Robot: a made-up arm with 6 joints. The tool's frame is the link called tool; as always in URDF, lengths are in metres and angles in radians. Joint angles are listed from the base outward.
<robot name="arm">
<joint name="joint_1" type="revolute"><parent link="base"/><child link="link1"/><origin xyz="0.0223 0.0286 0.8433" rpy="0.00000 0.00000 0.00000"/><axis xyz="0 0 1"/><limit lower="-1.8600" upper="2.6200"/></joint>
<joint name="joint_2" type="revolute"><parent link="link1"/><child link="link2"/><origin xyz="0.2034 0.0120 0.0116" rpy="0.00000 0.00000 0.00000"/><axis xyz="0 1 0"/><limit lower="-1.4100" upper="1.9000"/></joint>
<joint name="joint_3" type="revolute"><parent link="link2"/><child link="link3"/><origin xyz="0.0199 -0.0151 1.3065" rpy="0.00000 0.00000 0.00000"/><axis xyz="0 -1 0"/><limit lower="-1.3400" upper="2.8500"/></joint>
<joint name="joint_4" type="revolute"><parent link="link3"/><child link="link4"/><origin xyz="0.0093 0.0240 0.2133" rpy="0.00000 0.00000 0.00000"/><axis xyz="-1 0 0"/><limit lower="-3.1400" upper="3.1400"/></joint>
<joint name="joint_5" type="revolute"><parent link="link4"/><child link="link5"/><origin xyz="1.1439 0.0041 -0.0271" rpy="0.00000 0.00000 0.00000"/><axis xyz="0 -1 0"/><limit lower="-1.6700" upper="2.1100"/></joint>
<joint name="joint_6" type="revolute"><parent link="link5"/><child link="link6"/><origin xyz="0.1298 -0.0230 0.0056" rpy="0.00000 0.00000 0.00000"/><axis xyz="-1 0 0"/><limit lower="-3.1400" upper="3.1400"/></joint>
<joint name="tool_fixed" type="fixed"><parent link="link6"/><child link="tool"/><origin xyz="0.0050 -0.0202 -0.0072" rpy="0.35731 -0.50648 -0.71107"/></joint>
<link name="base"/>
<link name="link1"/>
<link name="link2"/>
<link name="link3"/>
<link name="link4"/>
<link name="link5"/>
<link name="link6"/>
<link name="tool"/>
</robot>
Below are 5 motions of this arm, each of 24 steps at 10 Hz.
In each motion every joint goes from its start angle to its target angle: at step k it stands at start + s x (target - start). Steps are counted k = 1, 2, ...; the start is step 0. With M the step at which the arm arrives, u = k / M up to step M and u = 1 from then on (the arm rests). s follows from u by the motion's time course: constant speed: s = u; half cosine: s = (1 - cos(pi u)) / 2; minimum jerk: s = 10 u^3 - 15 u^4 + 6 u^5.
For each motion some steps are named. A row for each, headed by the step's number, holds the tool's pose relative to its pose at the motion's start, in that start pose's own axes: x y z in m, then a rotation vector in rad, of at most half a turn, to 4 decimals.
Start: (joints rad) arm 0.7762 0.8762 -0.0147 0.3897 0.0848 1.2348
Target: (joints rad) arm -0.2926 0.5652 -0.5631 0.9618 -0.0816 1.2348
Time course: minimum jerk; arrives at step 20
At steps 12, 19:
12: -1.3615 -0.1535 -0.5879 0.0834 0.5383 0.1793
19: -1.9742 -0.0689 -0.4956 0.2027 0.7511 0.2500

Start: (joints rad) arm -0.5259 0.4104 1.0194 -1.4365 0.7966 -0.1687
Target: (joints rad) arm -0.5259 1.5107 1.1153 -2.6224 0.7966 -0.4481
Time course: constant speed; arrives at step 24
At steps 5, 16, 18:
5: 0.3144 -0.4649 -0.0837 -0.0659 -0.1086 -0.3072
16: 0.9172 -1.5078 0.1609 -0.0535 -0.5300 -0.9049
18: 1.0055 -1.6857 0.2647 -0.0259 -0.6297 -0.9940

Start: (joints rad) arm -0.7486 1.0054 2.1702 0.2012 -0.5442 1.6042
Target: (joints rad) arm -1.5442 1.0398 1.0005 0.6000 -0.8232 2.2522
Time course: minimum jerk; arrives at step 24
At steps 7, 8, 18, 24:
7: -0.1350 0.2092 -0.2130 -0.0830 0.0296 0.3334
8: -0.2052 0.2791 -0.2959 -0.1064 0.0408 0.4597
18: -1.6347 0.4994 -1.0579 0.0855 0.1595 1.8727
24: -1.8949 0.4266 -1.0915 0.2089 0.1694 2.0464

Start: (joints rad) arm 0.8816 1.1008 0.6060 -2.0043 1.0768 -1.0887
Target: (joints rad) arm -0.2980 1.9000 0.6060 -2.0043 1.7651 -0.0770
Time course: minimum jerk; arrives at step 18
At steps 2, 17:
2: 0.0252 0.0280 -0.0163 0.0101 -0.0145 0.0197
17: 1.6013 2.4299 0.7548 0.5865 -2.0635 0.4259

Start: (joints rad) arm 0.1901 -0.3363 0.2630 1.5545 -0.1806 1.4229
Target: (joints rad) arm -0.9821 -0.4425 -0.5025 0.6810 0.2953 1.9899
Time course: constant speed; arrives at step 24
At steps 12, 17, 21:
12: -0.2527 0.4850 0.2743 0.2053 -0.1063 0.3543
17: -0.4635 0.6158 0.4042 0.2909 -0.0539 0.5023
21: -0.6553 0.6710 0.5172 0.3452 0.0252 0.6283

